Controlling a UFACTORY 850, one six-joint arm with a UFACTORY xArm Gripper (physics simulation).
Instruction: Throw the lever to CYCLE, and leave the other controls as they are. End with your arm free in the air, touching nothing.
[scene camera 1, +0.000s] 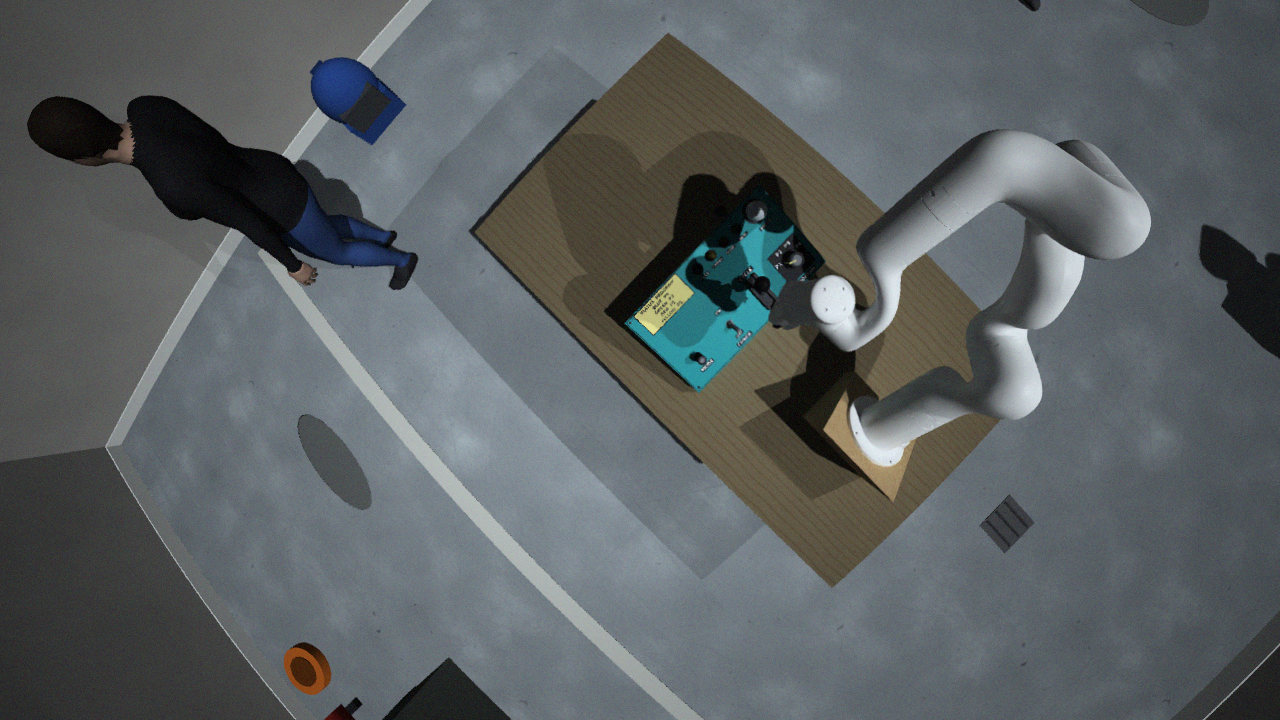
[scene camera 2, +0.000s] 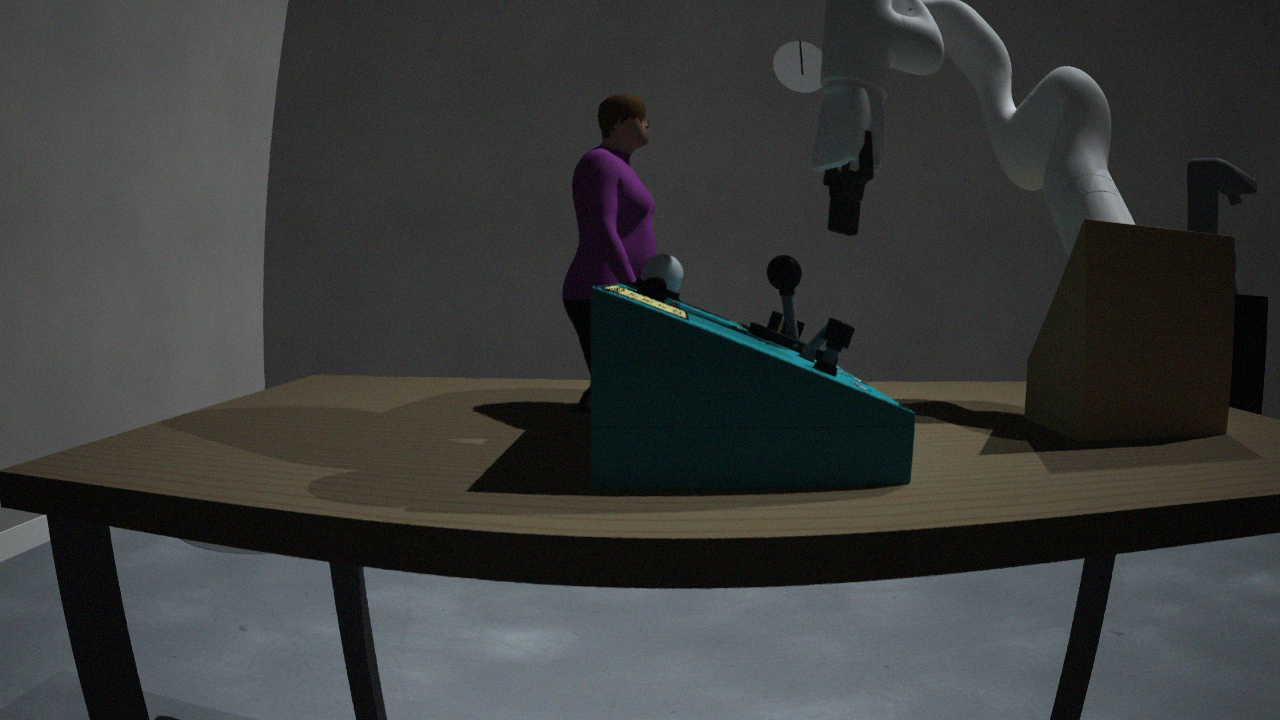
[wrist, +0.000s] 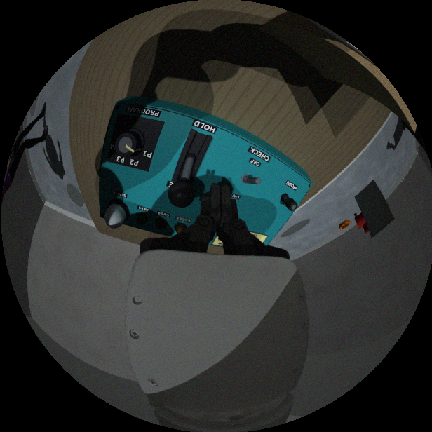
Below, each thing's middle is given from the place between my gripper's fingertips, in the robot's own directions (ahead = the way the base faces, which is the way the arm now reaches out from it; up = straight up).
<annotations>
The black ball-topped lever (scene camera 2: 784, 273) is 60 mm ahead of my hand, 30 mm to the right of it and 80 mm below it. The rest, counted from my hand: mode switch (scene camera 2: 838, 334) 70 mm ahead, 210 mm to the left, 120 mm below.
</annotations>
